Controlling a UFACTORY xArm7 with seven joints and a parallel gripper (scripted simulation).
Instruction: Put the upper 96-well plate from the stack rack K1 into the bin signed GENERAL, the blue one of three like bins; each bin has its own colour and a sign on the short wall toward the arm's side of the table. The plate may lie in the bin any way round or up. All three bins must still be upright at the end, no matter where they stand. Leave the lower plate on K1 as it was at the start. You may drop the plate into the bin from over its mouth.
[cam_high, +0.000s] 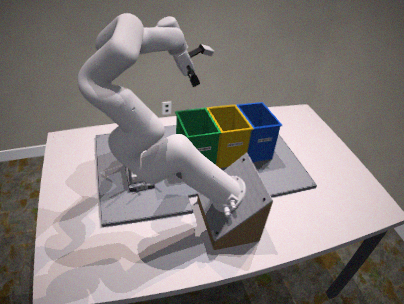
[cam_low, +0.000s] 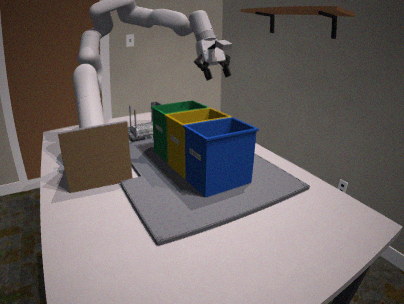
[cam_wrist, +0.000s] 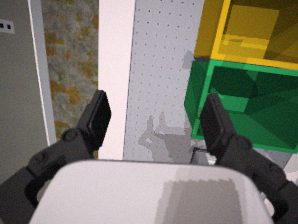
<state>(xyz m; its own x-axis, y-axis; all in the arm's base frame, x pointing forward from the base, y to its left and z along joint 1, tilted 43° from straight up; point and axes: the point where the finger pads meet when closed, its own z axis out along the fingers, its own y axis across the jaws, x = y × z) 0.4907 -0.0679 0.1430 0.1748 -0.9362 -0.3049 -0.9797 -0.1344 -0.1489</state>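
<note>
Now: hand 23 cm past the white 96-well plate, 24 cm to the right of it and 25 cm above it. Also, from my hand: blue bin 13 cm behind, 26 cm to the right, 20 cm below; yellow bin 14 cm behind, 13 cm to the right, 20 cm below; green bin 16 cm behind, 20 cm below.
</note>
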